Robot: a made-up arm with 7 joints.
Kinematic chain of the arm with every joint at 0, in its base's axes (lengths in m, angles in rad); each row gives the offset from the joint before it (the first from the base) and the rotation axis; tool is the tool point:
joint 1: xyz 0 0 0.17 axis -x
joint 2: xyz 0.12 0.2 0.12 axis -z
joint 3: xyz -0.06 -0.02 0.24 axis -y
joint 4: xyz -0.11 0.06 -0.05 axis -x
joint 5: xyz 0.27 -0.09 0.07 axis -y
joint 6: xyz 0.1 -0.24 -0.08 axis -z
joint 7: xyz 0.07 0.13 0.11 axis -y
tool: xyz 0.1 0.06 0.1
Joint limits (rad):
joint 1: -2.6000..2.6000
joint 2: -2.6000..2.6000
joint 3: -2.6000..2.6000
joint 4: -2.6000..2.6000
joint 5: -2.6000..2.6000
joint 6: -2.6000..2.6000
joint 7: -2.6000..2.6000
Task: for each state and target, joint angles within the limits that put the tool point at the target. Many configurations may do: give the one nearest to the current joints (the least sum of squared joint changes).
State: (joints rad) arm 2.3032 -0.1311 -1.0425 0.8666 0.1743 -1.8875 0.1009
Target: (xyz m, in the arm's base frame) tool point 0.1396 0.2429 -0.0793
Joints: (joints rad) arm 2.2291 0.3431 -1.5819 0.1047 0.2219 -1.7773 -0.0945
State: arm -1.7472 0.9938 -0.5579 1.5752 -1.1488 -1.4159 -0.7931
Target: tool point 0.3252 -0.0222 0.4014
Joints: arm -0.9708 1.2364 -0.9803 1.8627 -1.3038 -1.2748 -0.1970
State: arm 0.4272 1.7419 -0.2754 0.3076 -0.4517 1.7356 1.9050
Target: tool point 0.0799 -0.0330 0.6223
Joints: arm 0.5207 1.2998 -0.2748 0.5120 -0.2965 1.5598 1.8978
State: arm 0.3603 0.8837 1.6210 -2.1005 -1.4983 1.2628 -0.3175
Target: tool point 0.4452 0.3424 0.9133
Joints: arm 0.5711 1.3123 1.7523 -1.5244 -1.2657 1.3007 -0.2076
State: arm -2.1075 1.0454 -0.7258 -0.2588 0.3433 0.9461 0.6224
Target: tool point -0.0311 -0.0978 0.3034
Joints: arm -2.5393 1.3718 -1.6147 -0.1561 -0.2882 0.4313 1.0283
